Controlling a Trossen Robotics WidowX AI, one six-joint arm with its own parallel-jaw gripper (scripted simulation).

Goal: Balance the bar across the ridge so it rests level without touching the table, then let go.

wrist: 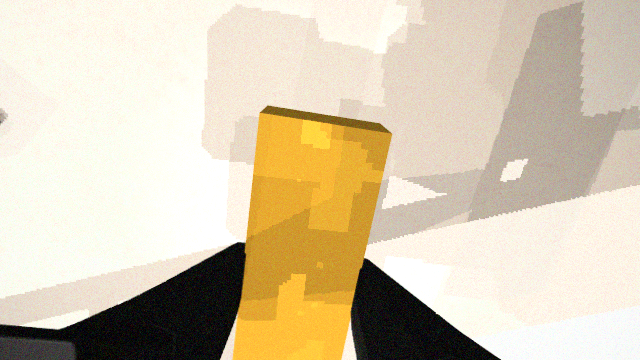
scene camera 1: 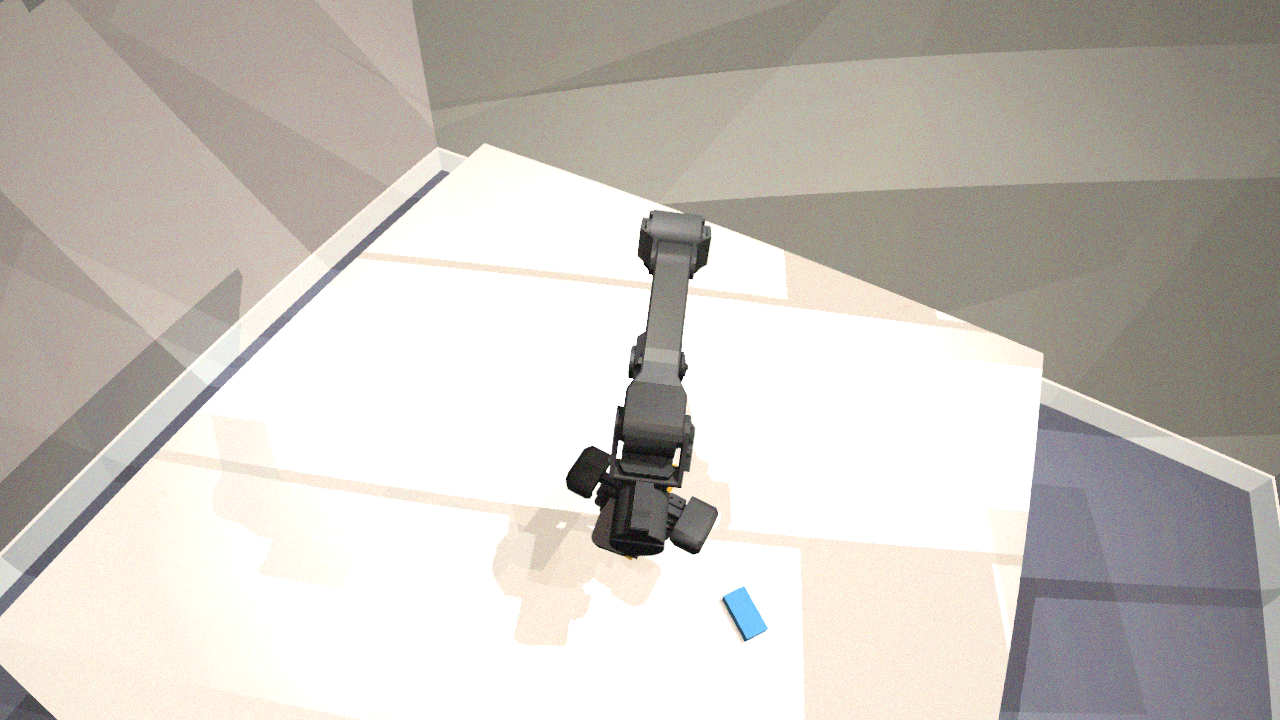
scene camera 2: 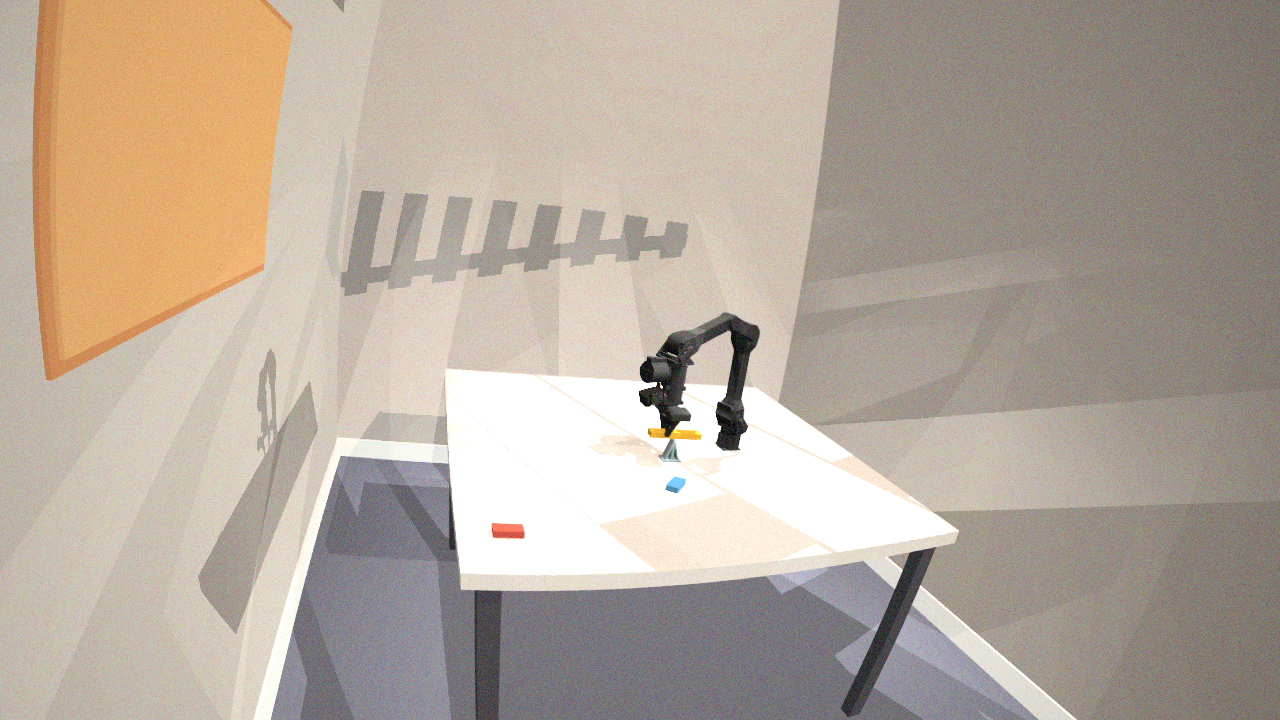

Path:
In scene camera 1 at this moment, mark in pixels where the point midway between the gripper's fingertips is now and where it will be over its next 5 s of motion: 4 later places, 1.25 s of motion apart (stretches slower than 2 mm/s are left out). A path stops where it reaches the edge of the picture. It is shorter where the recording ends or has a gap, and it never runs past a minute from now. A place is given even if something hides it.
The gripper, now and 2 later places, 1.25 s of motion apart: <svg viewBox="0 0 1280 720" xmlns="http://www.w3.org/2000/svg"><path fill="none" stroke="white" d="M637 524L637 525L641 495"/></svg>

